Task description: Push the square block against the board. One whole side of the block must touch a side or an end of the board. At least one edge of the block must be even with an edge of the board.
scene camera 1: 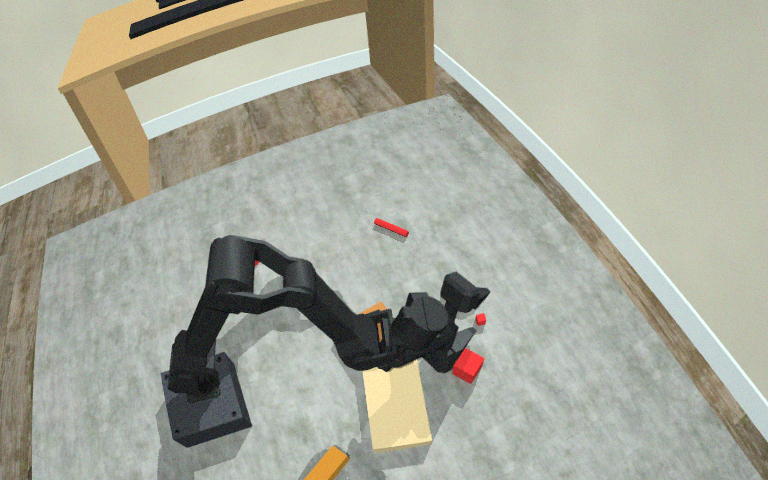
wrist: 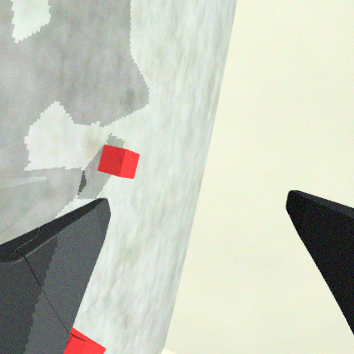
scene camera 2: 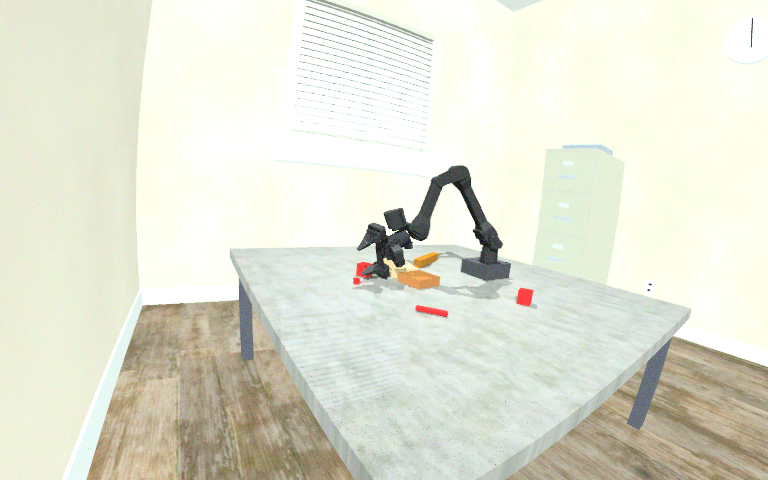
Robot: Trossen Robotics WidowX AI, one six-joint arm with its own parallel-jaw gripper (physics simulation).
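Frame: origin at the arm's base, x down, y ahead, z right, level; centimetres.
Where they show: gripper, between the fingertips: (scene camera 1: 481, 310) (wrist: 198, 202) (scene camera 2: 359, 262); arm's base, origin of its link: (scene camera 1: 201, 383) (scene camera 2: 488, 262).
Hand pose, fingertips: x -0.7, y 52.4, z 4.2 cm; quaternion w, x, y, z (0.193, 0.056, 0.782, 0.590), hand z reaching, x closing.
Things, the pixels of their top centre, and the offset from my fingertips.
- pale yellow board, centre of its top: (scene camera 1: 395, 402) (scene camera 2: 398, 264) dx +3.4, dy -20.2, dz +9.3 cm
- small red cube, centre of its top: (wrist: 129, 164) (scene camera 1: 481, 317) (scene camera 2: 356, 278) dx +4.7, dy +1.0, dz -0.9 cm
- larger red cube, centre of its top: (scene camera 1: 469, 361) (scene camera 2: 365, 263) dx +2.3, dy -5.7, dz +7.5 cm
- red rod, centre of its top: (scene camera 1: 391, 225) (scene camera 2: 432, 308) dx +4.9, dy -6.6, dz -29.3 cm
- orange bar, centre of its top: (scene camera 2: 427, 255) dx +3.2, dy -41.0, dz +20.5 cm
The square block, orange-brown, (scene camera 1: 374, 308) (scene camera 2: 419, 279) lies flat; my arm hides most of it in scene camera 1. The pale yellow board (scene camera 1: 399, 410) (scene camera 2: 400, 269) lies beside it, partly under my arm. Whether the block touches the board, or any edges line up, cannot be told. Neither shows in the wrist view. My gripper (scene camera 1: 480, 310) (scene camera 2: 360, 262) (wrist: 198, 202) is open and empty. It reaches out past the board on the side away from the arm's base, with one finger low over the table and the other above it.
A small red cube (scene camera 1: 480, 319) (scene camera 2: 356, 280) (wrist: 118, 161) lies near the lower fingertip. A larger red cube (scene camera 1: 467, 366) (scene camera 2: 363, 268) (wrist: 85, 344) is beside that finger. A red rod (scene camera 1: 390, 227) (scene camera 2: 431, 310), an orange bar (scene camera 1: 328, 465) (scene camera 2: 425, 260) and another red cube (scene camera 2: 525, 296) lie farther off.
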